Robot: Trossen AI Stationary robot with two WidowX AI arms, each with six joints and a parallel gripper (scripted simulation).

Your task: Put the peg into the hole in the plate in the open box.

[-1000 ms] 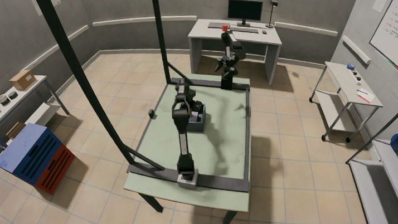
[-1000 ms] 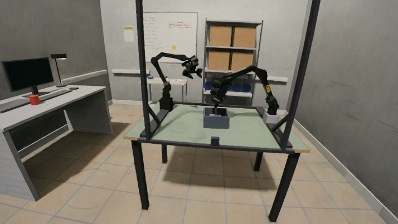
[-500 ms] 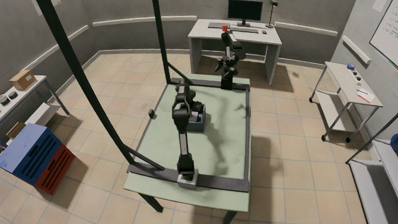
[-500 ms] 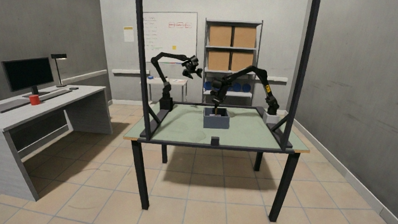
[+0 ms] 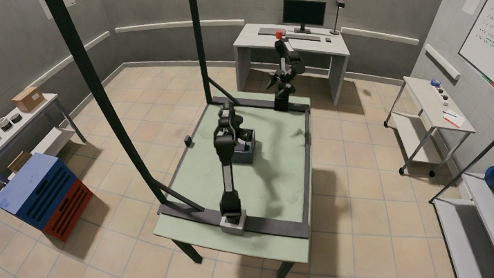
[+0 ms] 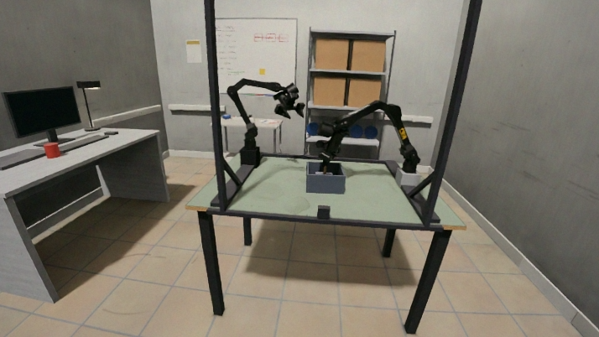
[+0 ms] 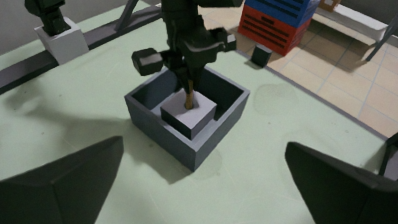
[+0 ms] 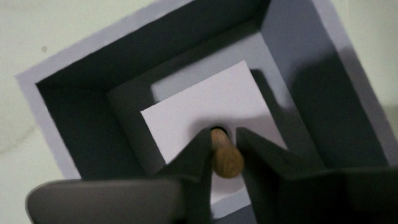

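The wooden peg lies 50 mm below my right hand. The rest, counted from my right hand: dark frame rail (410 mm ahead, 70 mm to the left, 130 mm below); plate (100 mm below); box (120 mm below).
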